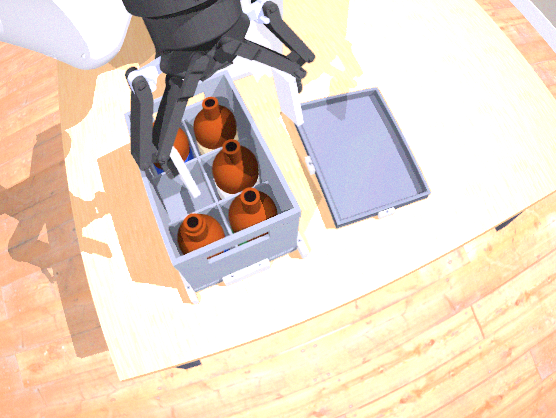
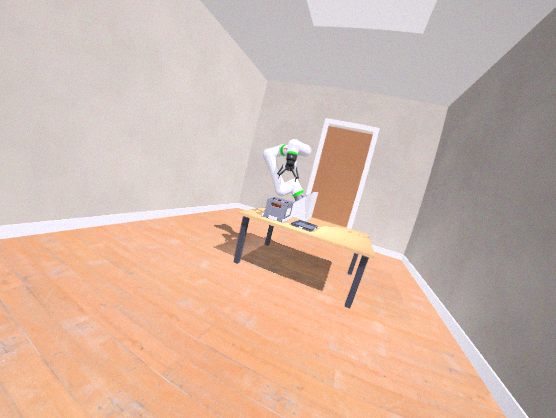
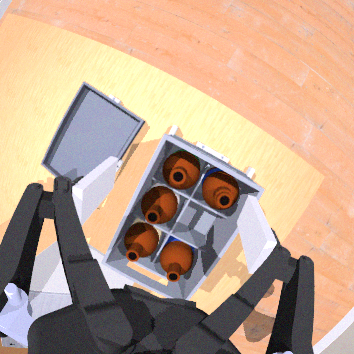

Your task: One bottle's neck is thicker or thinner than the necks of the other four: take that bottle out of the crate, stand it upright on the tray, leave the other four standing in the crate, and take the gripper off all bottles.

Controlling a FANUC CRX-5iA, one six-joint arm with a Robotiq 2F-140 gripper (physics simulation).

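Where they show: gripper, fingertip midpoint: [image 1: 242, 149] [image 2: 286, 184] [image 3: 179, 191]; arm's base at its link origin: [image 2: 301, 199].
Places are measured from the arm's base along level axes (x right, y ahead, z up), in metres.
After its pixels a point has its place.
Note:
Five orange-brown bottles stand in the grey six-compartment crate [image 1: 280, 234] @(x -0.049, y 0.542, z -0.077 m) [image 2: 280, 213] @(x -0.043, y 0.543, z -0.116 m) [image 3: 212, 162] @(x 0.010, y 0.549, z -0.014 m): front-right [image 1: 252, 216] @(x -0.017, y 0.511, z -0.062 m) [image 3: 184, 163] @(x -0.022, y 0.514, z -0.064 m), front-left [image 1: 205, 239] @(x 0.057, y 0.527, z -0.063 m) [image 3: 216, 185] @(x 0.048, y 0.519, z -0.064 m), middle-right [image 1: 235, 172] @(x -0.008, y 0.434, z -0.066 m) [image 3: 159, 199] @(x -0.017, y 0.432, z -0.065 m), back-right [image 1: 215, 127] @(x 0.007, y 0.345, z -0.067 m) [image 3: 141, 237] @(x 0.003, y 0.344, z -0.067 m) and back-left [image 1: 181, 144] @(x 0.067, y 0.354, z -0.076 m) [image 3: 176, 256] @(x 0.082, y 0.357, z -0.066 m). The middle-left compartment is empty. The front-left bottle shows a stepped ring below its mouth; I cannot surely tell which neck differs in thickness. The grey tray [image 1: 360, 150] @(x -0.245, y 0.386, z -0.184 m) [image 2: 304, 226] @(x -0.238, y 0.383, z -0.190 m) [image 3: 90, 130] @(x -0.255, y 0.418, z -0.184 m) is empty. My gripper [image 1: 247, 158] @(x -0.015, y 0.518, z 0.142 m) [image 2: 288, 178] @(x -0.015, y 0.518, z 0.142 m) [image 3: 179, 191] @(x -0.015, y 0.518, z 0.142 m) is open above the crate, its fingers holding no bottle.
The tray lies beside the crate on the wooden table [image 1: 300, 340] [image 2: 345, 237] @(x -0.605, y 0.256, z -0.189 m) [image 3: 50, 55] @(x -0.517, y 0.510, z -0.189 m). Small white brackets sit at the feet of crate and tray. A white upright panel [image 2: 306, 206] @(x -0.127, y 0.145, z -0.037 m) stands behind the crate, near the arm's base.

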